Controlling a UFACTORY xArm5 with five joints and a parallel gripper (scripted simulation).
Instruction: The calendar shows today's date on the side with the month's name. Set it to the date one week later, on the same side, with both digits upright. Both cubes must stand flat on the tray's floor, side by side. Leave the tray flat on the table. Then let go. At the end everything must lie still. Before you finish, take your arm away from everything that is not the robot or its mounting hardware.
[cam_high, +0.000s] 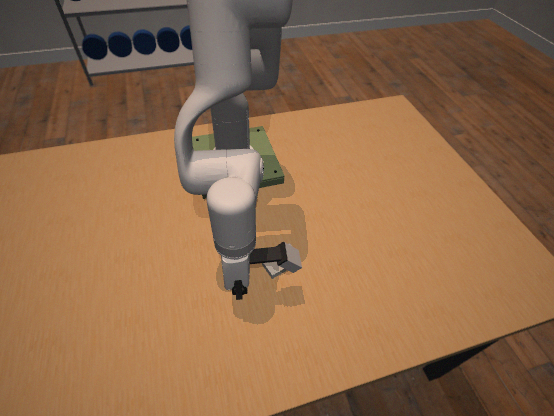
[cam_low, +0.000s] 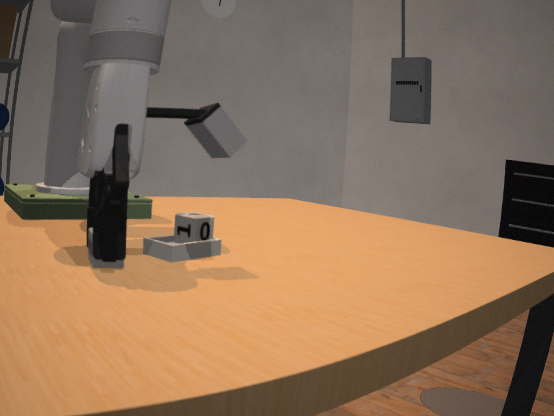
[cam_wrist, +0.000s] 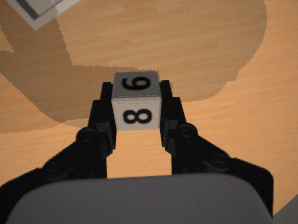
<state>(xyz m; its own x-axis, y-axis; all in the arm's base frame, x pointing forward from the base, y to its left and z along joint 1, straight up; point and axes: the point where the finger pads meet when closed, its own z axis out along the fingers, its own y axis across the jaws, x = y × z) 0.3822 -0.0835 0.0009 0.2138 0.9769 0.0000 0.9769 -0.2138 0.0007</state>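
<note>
The digit cube is 1 cm below my hand. Also, from my hand: tray: 11 cm to the left, 3 cm behind, 2 cm below.
</note>
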